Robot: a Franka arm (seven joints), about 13 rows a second.
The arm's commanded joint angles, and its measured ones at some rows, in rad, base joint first. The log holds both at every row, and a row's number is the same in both.
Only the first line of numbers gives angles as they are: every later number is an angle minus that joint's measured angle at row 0.
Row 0, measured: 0.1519 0.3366 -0.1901 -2.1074 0.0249 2.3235 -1.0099
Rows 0 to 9, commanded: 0.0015 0.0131 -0.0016 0.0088 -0.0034 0.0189 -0.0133; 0.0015 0.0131 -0.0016 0.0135 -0.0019 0.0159 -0.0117; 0.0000 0.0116 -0.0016 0.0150 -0.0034 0.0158 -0.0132; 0.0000 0.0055 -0.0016 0.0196 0.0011 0.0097 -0.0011; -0.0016 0.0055 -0.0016 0.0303 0.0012 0.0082 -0.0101; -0.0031 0.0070 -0.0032 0.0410 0.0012 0.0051 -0.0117; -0.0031 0.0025 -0.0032 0.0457 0.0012 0.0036 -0.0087; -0.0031 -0.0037 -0.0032 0.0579 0.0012 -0.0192 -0.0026; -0.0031 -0.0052 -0.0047 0.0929 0.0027 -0.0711 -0.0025; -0.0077 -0.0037 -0.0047 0.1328 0.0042 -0.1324 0.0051
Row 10, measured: -0.0008 0.0078 -0.0026 0.0674 0.0001 -0.0361 0.0013
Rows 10 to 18, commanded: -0.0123 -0.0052 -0.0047 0.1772 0.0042 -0.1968 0.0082; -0.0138 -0.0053 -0.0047 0.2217 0.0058 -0.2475 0.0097; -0.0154 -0.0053 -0.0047 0.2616 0.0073 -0.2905 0.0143; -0.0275 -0.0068 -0.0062 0.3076 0.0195 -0.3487 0.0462; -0.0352 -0.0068 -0.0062 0.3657 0.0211 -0.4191 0.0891; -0.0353 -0.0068 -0.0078 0.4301 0.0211 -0.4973 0.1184; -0.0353 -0.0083 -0.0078 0.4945 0.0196 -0.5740 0.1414; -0.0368 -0.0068 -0.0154 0.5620 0.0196 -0.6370 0.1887; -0.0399 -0.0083 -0.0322 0.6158 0.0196 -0.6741 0.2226
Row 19, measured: -0.0288 -0.0118 -0.0176 0.5010 0.0061 -0.5805 0.1633
